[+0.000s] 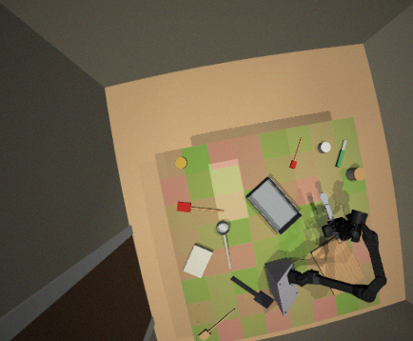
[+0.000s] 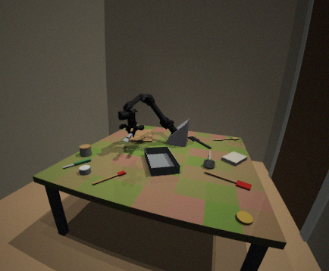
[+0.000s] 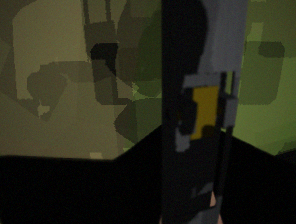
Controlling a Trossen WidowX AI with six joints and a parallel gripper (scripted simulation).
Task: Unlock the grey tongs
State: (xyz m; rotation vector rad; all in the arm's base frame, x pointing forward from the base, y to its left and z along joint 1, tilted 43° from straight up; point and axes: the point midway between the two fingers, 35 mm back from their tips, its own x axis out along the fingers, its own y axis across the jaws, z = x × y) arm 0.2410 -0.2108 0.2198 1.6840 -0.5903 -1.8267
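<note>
Right now the wooden board is 34 cm behind my gripper tip, 10 cm below it and 6 cm to the right of it. The rest, counted from my gripper tip: yellow lock piece (4 cm above, 3 cm behind); roasting tin (27 cm to the left, 16 cm ahead, 8 cm below); black spatula (52 cm to the left, 36 cm behind, 10 cm below).
</note>
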